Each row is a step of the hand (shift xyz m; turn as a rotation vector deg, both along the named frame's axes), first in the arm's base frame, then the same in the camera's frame.
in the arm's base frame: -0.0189 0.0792 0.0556 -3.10 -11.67 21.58
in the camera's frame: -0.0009 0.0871 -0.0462 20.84 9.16 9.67
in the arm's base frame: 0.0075 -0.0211 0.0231 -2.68 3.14 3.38
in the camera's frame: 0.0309 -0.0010 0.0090 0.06 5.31 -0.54
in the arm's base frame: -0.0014 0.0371 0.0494 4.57 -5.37 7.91
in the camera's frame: 0.0210 0.0511 -0.0277 10.58 -0.52 0.37
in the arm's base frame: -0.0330 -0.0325 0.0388 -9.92 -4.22 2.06
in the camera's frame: 0.0310 0.0264 0.0447 -0.71 4.83 9.83
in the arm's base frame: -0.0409 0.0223 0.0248 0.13 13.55 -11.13
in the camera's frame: -0.0083 0.0509 0.0113 -14.81 0.07 -9.39
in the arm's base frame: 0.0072 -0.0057 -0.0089 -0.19 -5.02 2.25
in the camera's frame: -0.0013 -0.0127 -0.0005 3.97 -1.11 3.65
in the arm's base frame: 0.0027 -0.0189 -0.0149 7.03 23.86 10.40
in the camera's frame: -0.0018 -0.0208 0.0123 0.23 14.90 -22.47
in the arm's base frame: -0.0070 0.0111 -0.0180 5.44 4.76 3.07
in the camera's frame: -0.0221 -0.0014 -0.0024 2.55 1.25 -7.32
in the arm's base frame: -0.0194 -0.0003 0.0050 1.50 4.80 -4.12
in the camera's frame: -0.0043 0.0142 0.0135 -4.76 -0.93 -4.33
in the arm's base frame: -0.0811 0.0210 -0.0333 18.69 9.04 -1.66
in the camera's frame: -0.0703 0.0372 0.0425 2.58 -7.14 -19.39
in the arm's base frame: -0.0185 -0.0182 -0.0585 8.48 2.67 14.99
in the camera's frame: -0.0452 -0.0353 0.0283 14.10 5.84 -8.41
